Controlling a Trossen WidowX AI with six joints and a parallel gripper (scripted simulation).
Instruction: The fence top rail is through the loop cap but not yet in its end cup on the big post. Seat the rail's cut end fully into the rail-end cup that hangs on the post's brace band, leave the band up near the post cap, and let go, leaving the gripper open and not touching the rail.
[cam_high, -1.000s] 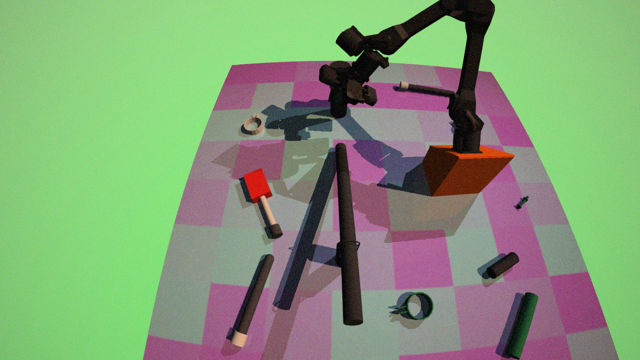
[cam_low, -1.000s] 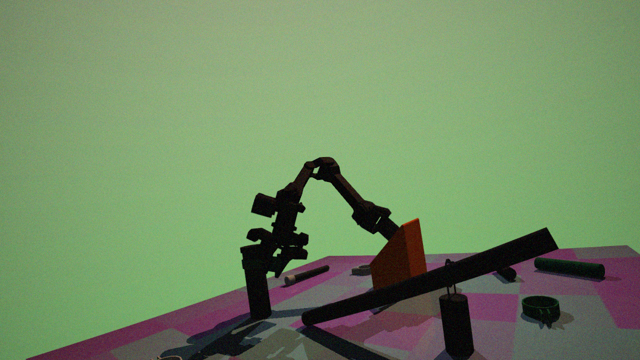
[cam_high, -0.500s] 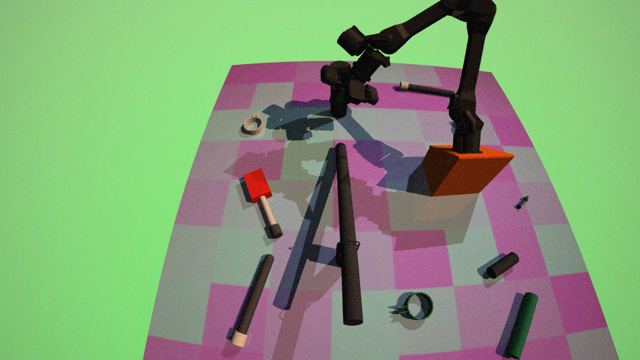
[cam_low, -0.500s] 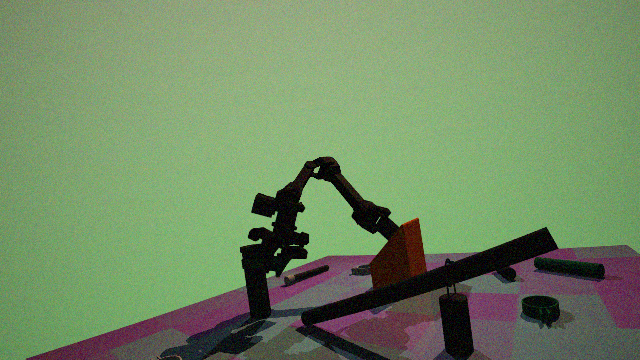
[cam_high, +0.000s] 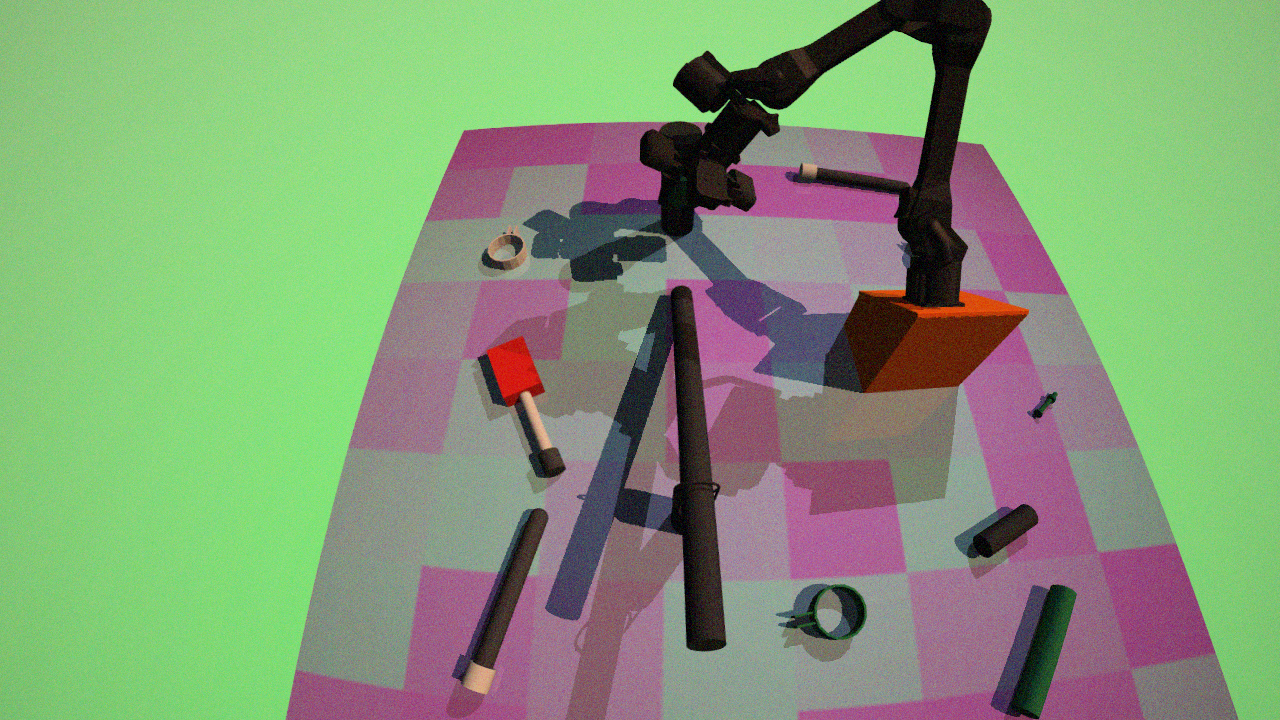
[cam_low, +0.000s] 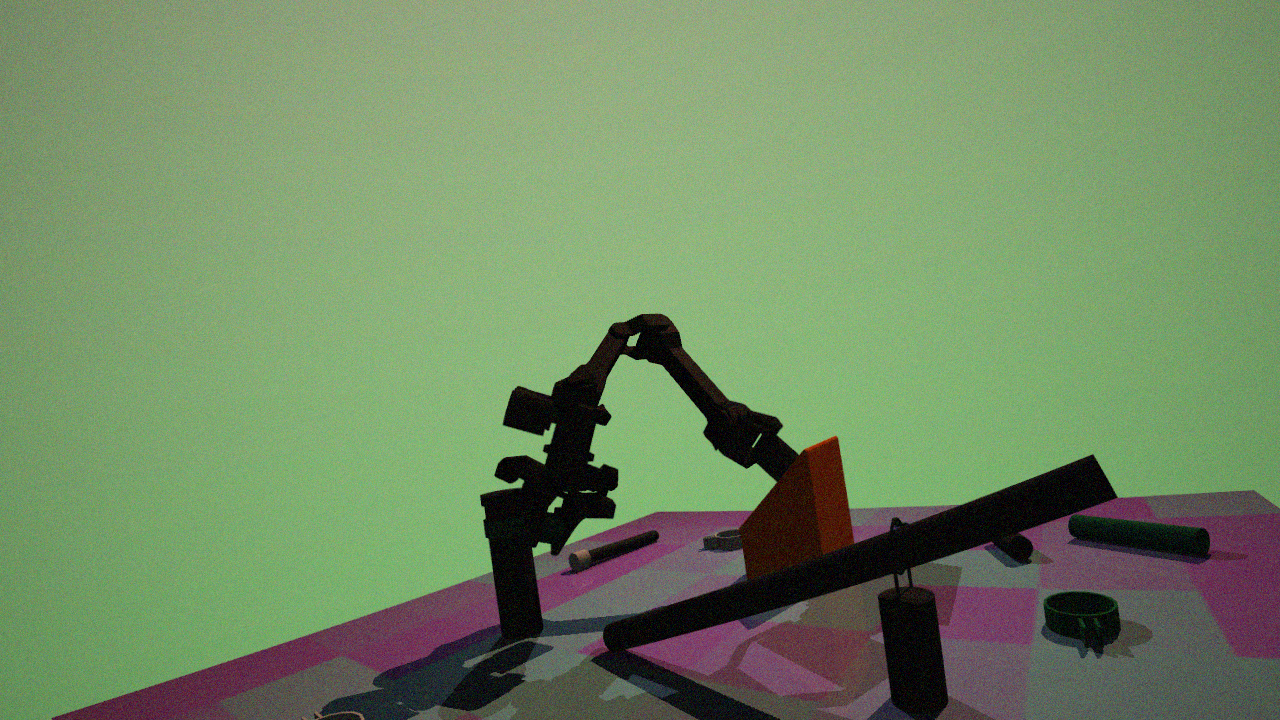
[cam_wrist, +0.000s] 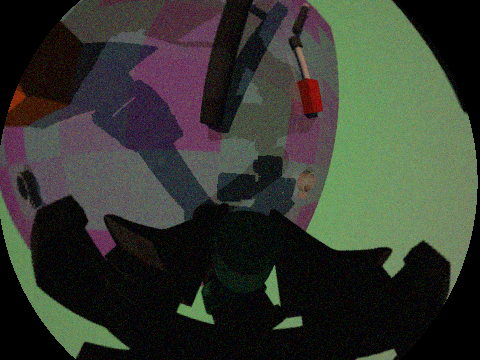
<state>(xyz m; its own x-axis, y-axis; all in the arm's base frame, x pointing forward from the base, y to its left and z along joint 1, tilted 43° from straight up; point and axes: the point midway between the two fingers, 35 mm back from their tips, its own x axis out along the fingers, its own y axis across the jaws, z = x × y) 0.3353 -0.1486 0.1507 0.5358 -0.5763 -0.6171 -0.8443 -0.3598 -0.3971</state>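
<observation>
My gripper tip is 3 cm below the dark green rail-end cup, 2 cm to the left of it and 2 cm past it. From my gripper tip the other things lie so: short dark cylinder: 50 cm to the left, 47 cm behind, 11 cm below; green tube: 66 cm to the left, 48 cm behind, 11 cm below.
</observation>
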